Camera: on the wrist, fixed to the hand. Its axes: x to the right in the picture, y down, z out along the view.
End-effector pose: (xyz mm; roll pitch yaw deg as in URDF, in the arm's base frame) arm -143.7 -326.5 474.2 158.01 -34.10 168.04
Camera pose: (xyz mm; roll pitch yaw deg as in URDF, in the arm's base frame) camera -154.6 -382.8 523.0 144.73 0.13 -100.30
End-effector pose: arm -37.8 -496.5 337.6 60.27 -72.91 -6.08
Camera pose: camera 32.7 -470.9 344.6 86.70 18.41 -13.36
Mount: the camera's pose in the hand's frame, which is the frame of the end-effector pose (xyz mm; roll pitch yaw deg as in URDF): 26.5 -37.8 -59.5 -1.77 22.81 -91.57
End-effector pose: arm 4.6 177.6 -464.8 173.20 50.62 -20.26
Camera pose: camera 75.4 199.0 -450.6 -129.60 -11.22 58.14
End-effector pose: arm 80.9 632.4 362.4 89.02 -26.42 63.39
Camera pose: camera 46.7 695.4 339.4 127.01 57.38 107.01
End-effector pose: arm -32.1 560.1 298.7 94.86 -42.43 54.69
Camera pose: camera -59.1 630.1 292.5 116.36 42.10 93.44
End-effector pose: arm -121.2 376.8 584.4 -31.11 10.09 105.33
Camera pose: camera -65.8 413.3 548.8 -11.15 -8.42 15.35
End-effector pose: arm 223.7 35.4 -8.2 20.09 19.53 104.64
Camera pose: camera 237.8 41.1 -82.0 -28.07 39.27 -4.30
